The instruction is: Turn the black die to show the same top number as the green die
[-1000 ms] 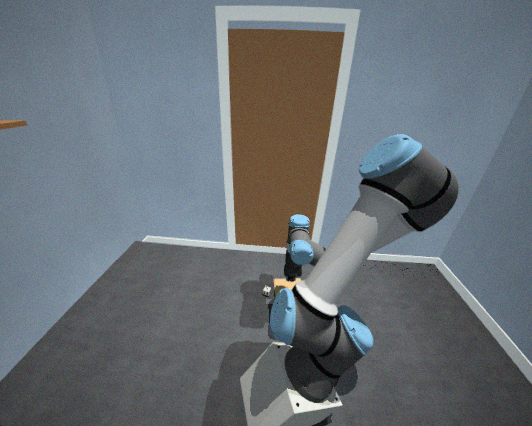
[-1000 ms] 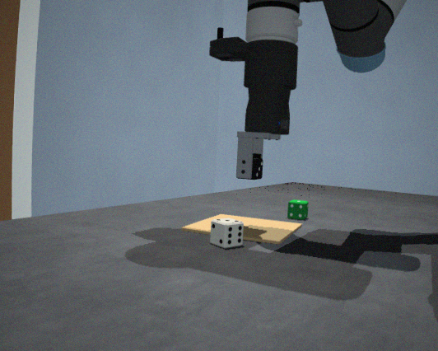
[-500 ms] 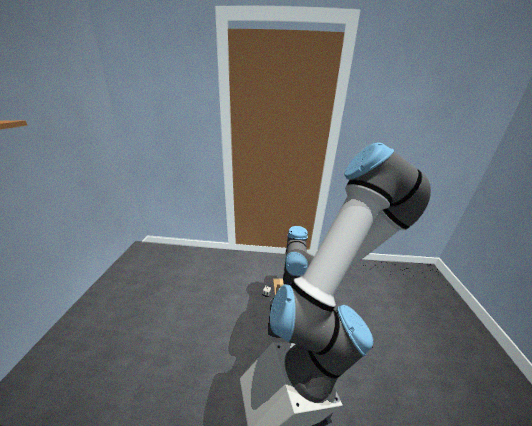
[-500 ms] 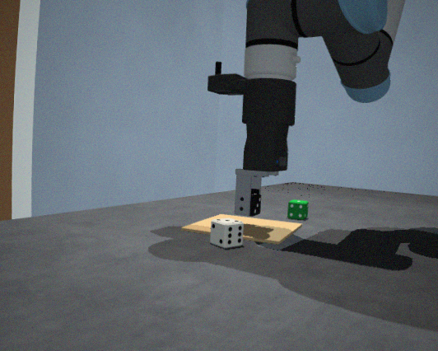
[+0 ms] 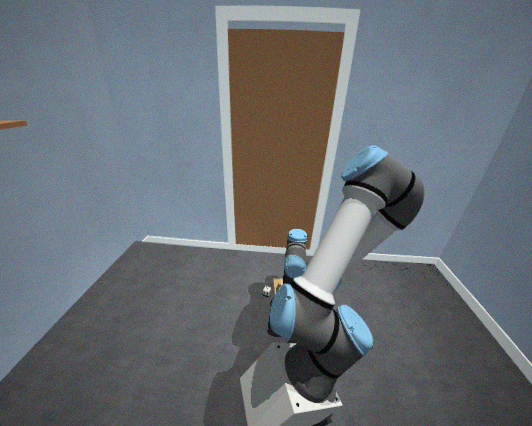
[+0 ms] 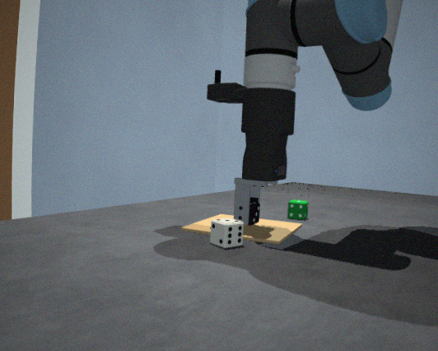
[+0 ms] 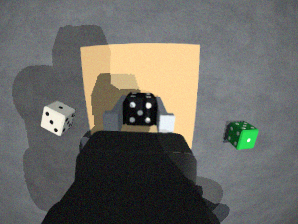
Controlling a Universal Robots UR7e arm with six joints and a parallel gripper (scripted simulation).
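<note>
Now: hand right at the black die. Round my hand: white die (20 mm behind, 110 mm to the left, 10 mm below); then tan mat (30 mm below); then green die (40 mm behind, 140 mm to the right, 10 mm below).
</note>
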